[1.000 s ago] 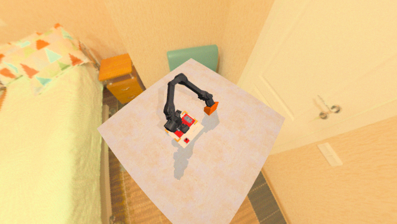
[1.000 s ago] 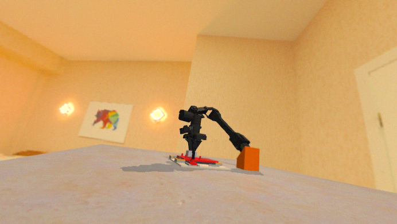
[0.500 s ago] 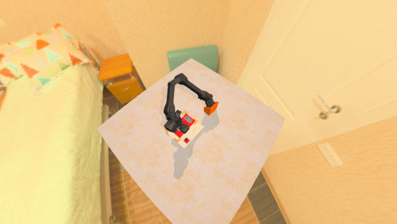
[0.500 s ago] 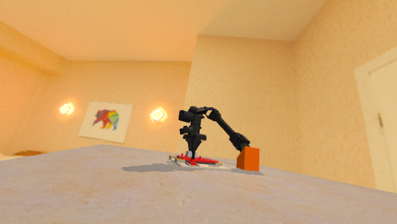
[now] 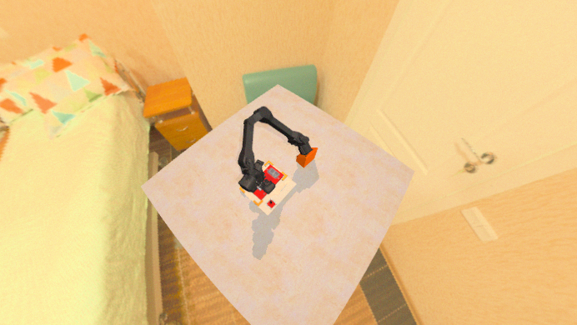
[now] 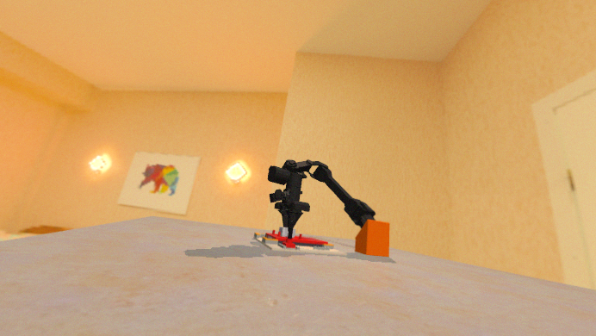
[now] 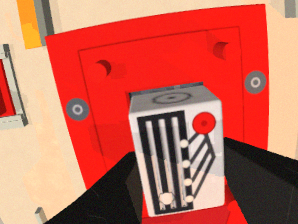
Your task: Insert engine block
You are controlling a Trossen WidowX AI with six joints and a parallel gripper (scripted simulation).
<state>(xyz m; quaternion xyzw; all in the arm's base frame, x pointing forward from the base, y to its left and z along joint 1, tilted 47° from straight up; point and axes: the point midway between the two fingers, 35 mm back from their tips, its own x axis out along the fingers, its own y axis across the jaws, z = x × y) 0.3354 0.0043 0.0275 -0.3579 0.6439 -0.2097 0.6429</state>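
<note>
My gripper tip is now 1 cm above the grey engine block.
</note>
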